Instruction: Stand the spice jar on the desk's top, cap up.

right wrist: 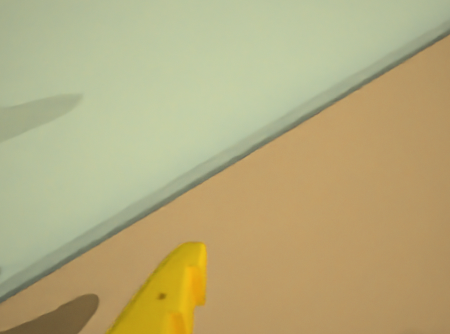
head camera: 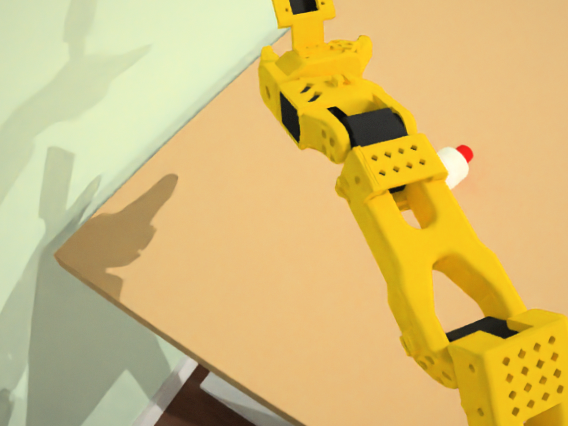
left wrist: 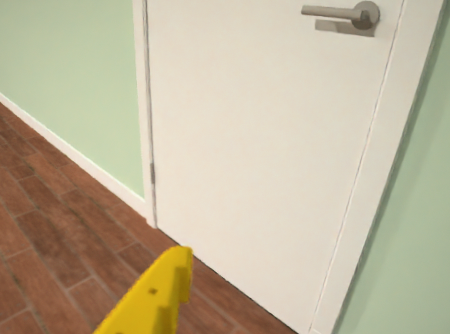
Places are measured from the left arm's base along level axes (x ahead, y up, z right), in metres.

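Pixels of known places: left end effector, tool point: (left wrist: 191, 267); right end effector, tool point: (right wrist: 205, 265) (head camera: 269, 50).
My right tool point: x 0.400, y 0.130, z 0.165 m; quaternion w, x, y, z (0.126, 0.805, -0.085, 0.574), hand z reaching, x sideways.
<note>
For each thing: its top centre in the pictures, then the offset to it from my right tool point. "spot": a spot on its surface instead. Level surfaces: height alone.
- spice jar, middle of its top: (head camera: 454, 154) dy -0.142, dx +0.015, dz +0.206 m
- tan desk top, its level: dy -0.185 m
- desk corner, surface spot: (head camera: 62, 256) spot: dy -0.185, dx -0.091, dz -0.210 m
- brown floor, its level: dy -0.905 m
The spice jar (head camera: 454, 169), white with a red cap, lies on its side on the tan desk top (head camera: 225, 240) (right wrist: 310, 225) in the head view, right of centre. Its cap points to the upper right, and the right arm hides part of its body. The jar does not show in either wrist view. My right gripper (right wrist: 200, 252) is open and empty, with one notched jaw in view over the desk near its wall-side edge. The jar is off to the right of the right hand in the head view. My left gripper (left wrist: 185, 255) is open and empty, facing a door away from the desk.
The right arm (head camera: 425, 240) stretches over the desk from the lower right to the top. A pale green wall (head camera: 165, 65) (right wrist: 150, 90) borders the desk. A desk corner (head camera: 62, 256) shows at the left. A white door (left wrist: 260, 140) and brown floor (left wrist: 55, 235) show in the left wrist view.
</note>
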